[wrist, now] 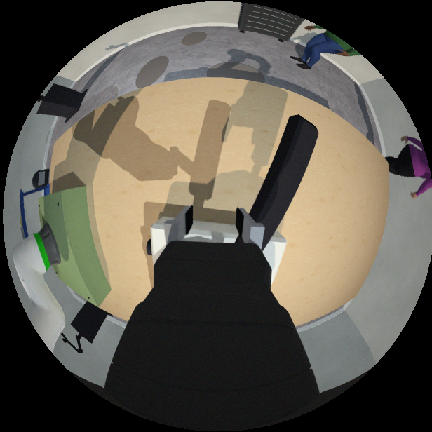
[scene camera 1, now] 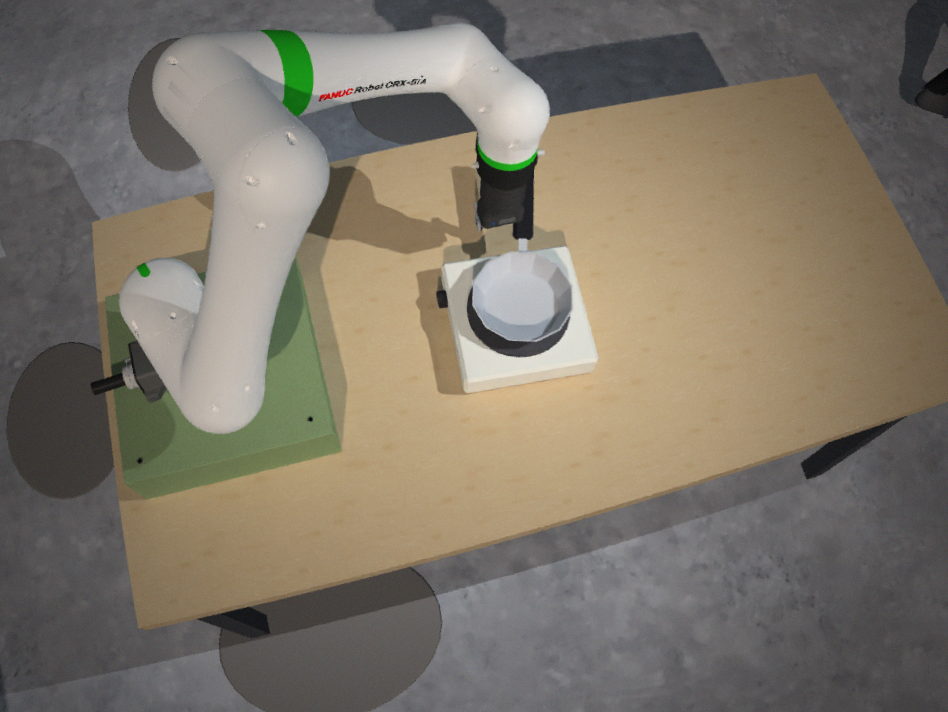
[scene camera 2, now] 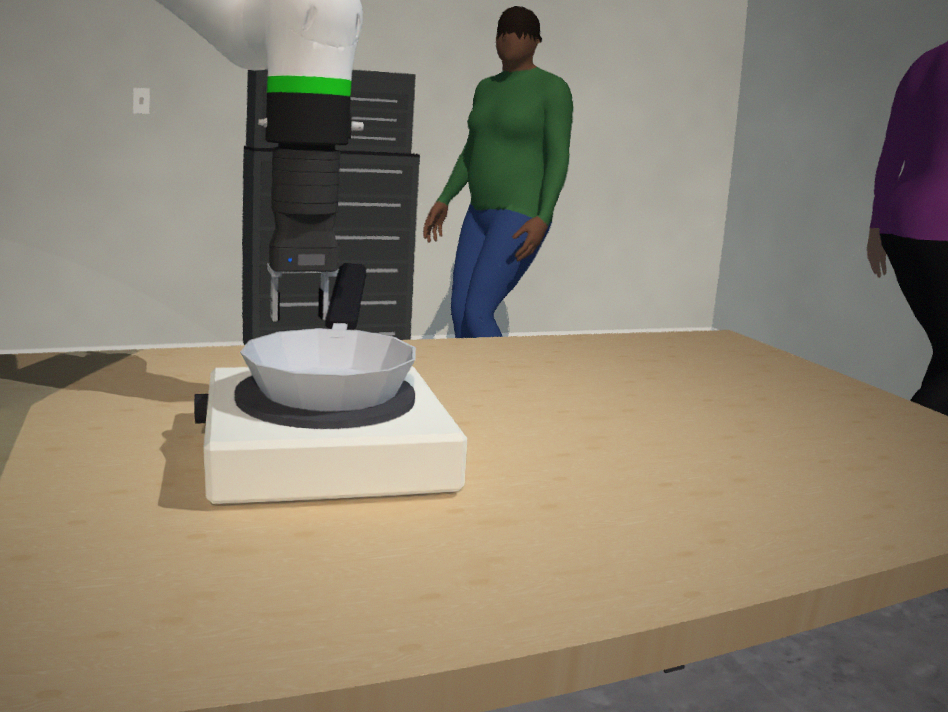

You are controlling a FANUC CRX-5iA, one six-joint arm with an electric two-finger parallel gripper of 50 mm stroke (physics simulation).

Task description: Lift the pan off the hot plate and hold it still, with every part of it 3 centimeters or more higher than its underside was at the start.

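Places are measured from the arm's base along level axes (x ahead, y left, z up), in centimetres.
Pixels of known places: gripper, fingertip midpoint: (scene camera 1: 493,222) (scene camera 2: 299,318).
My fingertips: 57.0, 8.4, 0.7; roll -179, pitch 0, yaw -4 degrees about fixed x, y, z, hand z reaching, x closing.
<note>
Ahead of a thing's pixels: the offset from my fingertips to its top centre, as dx, dy, dz. Level surfaces: height alone.
The pan (scene camera 1: 522,298) (scene camera 2: 329,375) sits upright on the black round burner of the white hot plate {-1.6, -15.8, -3.8} (scene camera 1: 528,373) (scene camera 2: 337,469) (wrist: 276,255). Its black handle {+6.9, +3.1, +4.8} (scene camera 1: 524,205) (scene camera 2: 347,295) (wrist: 287,175) points to the back of the table and slants up. My gripper (scene camera 2: 299,312) (wrist: 214,215) is open and empty, pointing down behind the bowl. The handle is outside the gap, close beside the right finger in scene camera 2 and the wrist view; whether they touch is unclear. In the wrist view my gripper's body hides the bowl. In scene camera 1 the fingertips are mostly hidden.
The wooden table {dz -11.1} (scene camera 1: 728,268) (scene camera 2: 613,498) (wrist: 340,200) carries the hot plate and the green robot base (scene camera 1: 229,452) (wrist: 75,240). A black knob {-12.6, -8.1, -6.0} (scene camera 1: 442,298) (scene camera 2: 200,408) is on the hot plate's left side. A dark drawer cabinet (scene camera 2: 375,183) and two people stand beyond the table.
</note>
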